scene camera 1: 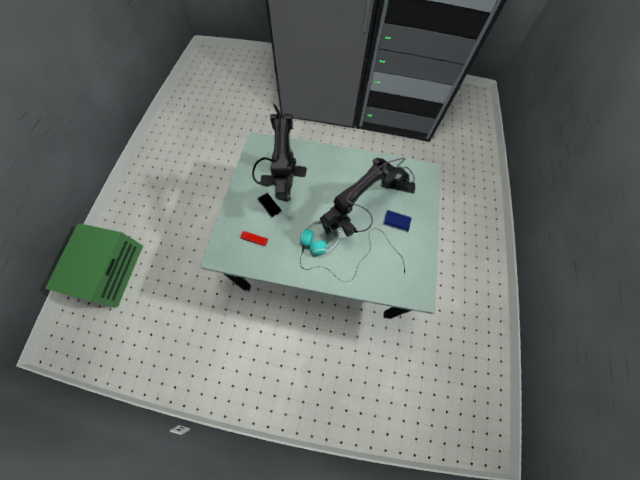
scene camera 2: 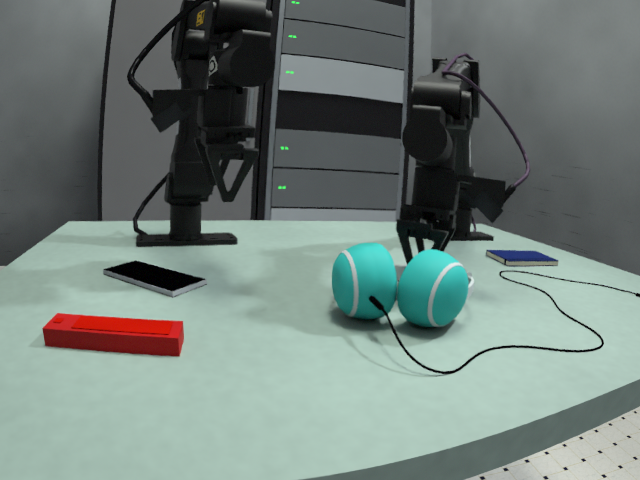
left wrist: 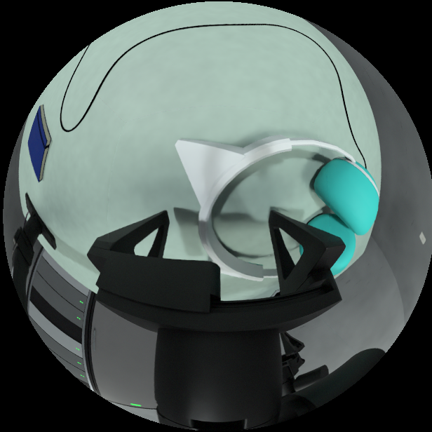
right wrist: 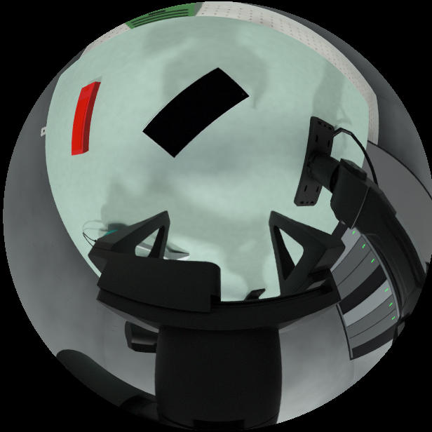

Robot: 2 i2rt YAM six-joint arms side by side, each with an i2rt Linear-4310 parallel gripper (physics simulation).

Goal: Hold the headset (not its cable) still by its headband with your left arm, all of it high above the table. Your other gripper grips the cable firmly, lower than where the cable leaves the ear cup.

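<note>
The headset has two teal ear cups [scene camera 1: 318, 248] [scene camera 2: 433, 288] [left wrist: 347, 196] and a white headband [left wrist: 206, 227] with pointed ears. It lies on the table. Its thin black cable [scene camera 2: 445, 372] [left wrist: 341, 82] leaves one ear cup and winds over the table top. My left gripper [left wrist: 218, 215] [scene camera 2: 426, 254] is open and empty, low over the headband, whose curve shows between the fingers in the left wrist view. In scene camera 2 the ear cups partly hide that area. My right gripper [right wrist: 218, 216] [scene camera 2: 229, 197] is open and empty, high above the table, away from the headset.
A black phone [scene camera 1: 269, 205] [scene camera 2: 155, 277] [right wrist: 195, 112] and a red box [scene camera 1: 254, 238] [scene camera 2: 113, 333] [right wrist: 85, 117] lie at the picture's left of the headset. A blue notebook [scene camera 1: 397, 220] [scene camera 2: 522, 257] [left wrist: 39, 143] lies at its right. A green box [scene camera 1: 87, 263] stands on the floor.
</note>
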